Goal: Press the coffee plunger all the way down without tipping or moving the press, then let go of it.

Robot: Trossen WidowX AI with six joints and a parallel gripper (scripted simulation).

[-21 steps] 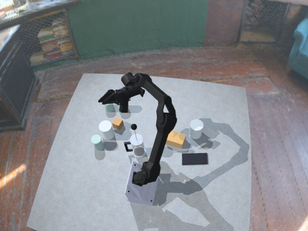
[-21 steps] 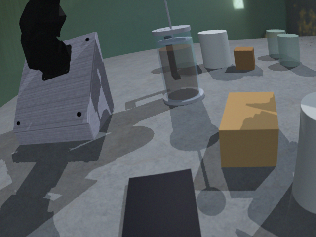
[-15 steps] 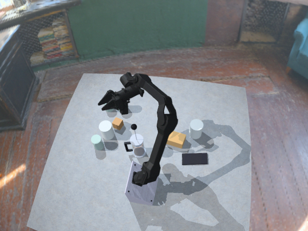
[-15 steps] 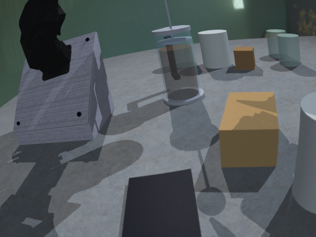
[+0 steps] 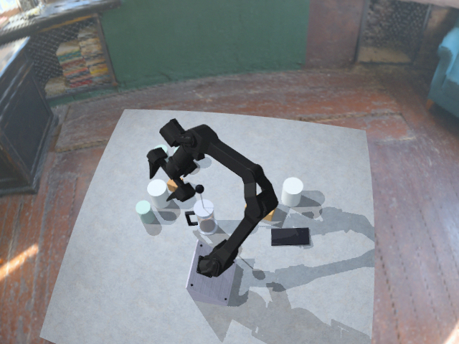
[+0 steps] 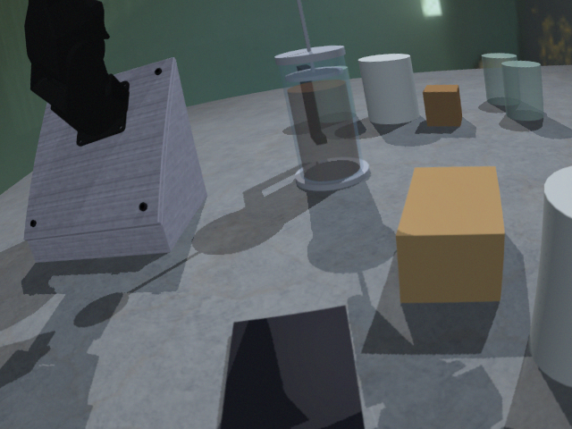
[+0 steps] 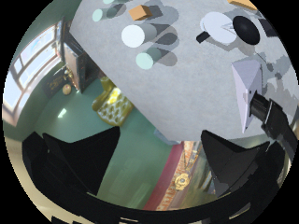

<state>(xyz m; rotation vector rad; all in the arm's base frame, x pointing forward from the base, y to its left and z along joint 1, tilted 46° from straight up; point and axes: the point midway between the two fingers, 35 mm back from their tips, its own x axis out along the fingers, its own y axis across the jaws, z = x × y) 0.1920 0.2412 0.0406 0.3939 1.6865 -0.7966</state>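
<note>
My gripper tip is 5 cm short of the coffee press, 10 cm to the left of it and 18 cm above it. From my gripper tip the other things lie so: orange box: 15 cm ahead, 32 cm to the right, 29 cm below; dark slab: 3 cm ahead, 44 cm to the right, 31 cm below.
</note>
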